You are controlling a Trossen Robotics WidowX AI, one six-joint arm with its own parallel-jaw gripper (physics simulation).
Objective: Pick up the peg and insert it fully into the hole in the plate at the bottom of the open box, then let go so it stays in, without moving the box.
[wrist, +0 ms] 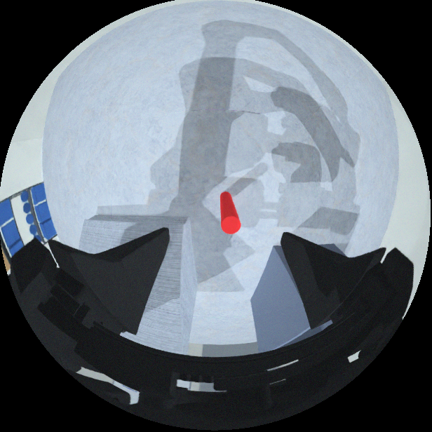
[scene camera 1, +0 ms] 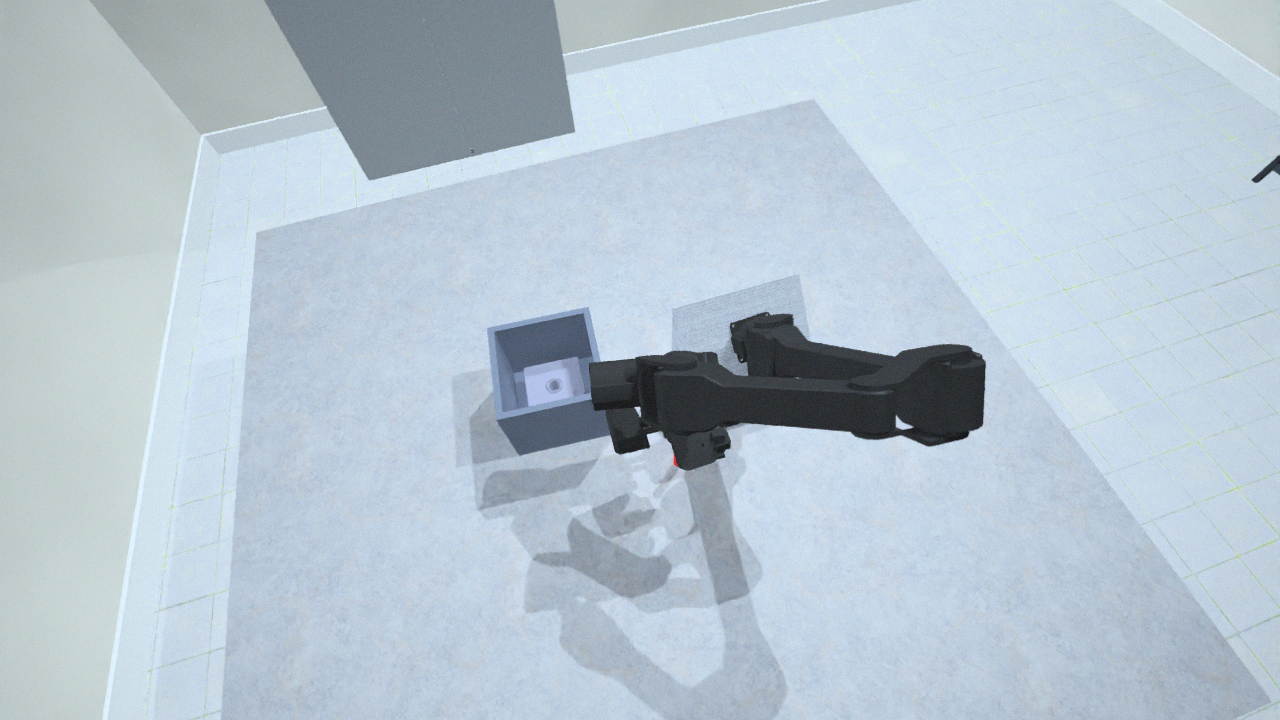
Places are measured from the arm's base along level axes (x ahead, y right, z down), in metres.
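Pixels of known places: arm's base at its link origin: (scene camera 1: 753,337).
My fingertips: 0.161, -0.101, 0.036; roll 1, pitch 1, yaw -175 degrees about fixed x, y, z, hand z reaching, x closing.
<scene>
For each thing: its top centre in the pictures, then the offset to it from my fingertips, as dx, dy, dz.
- red peg at its top centre: (scene camera 1: 678,443) +0.002, -0.009, +0.001
- blue-grey open box at its top centre: (scene camera 1: 545,360) +0.151, +0.159, -0.057
- pale plate at its top centre: (scene camera 1: 554,384) +0.151, +0.159, +0.020
The red peg (scene camera 1: 675,461) (wrist: 229,212) stands upright on the table; in the scene view most of it is hidden by the gripper. My gripper (scene camera 1: 664,440) (wrist: 227,236) is open and empty, pointing down. In the wrist view the peg shows between and slightly beyond the fingertips; whether the fingertips are level with it is unclear. The blue-grey open box (scene camera 1: 556,431) (wrist: 281,300) stands left of the gripper in the scene view. On its floor lies a pale plate (scene camera 1: 537,377) with a round hole, and the hole shows no peg in it.
The arm reaches in from the right and its wrist part overlaps the box's right rim in the scene view. A block with a fine-lined surface (scene camera 1: 716,308) (wrist: 172,305) is by the arm's base. A large grey panel (scene camera 1: 447,80) is at the back.
</scene>
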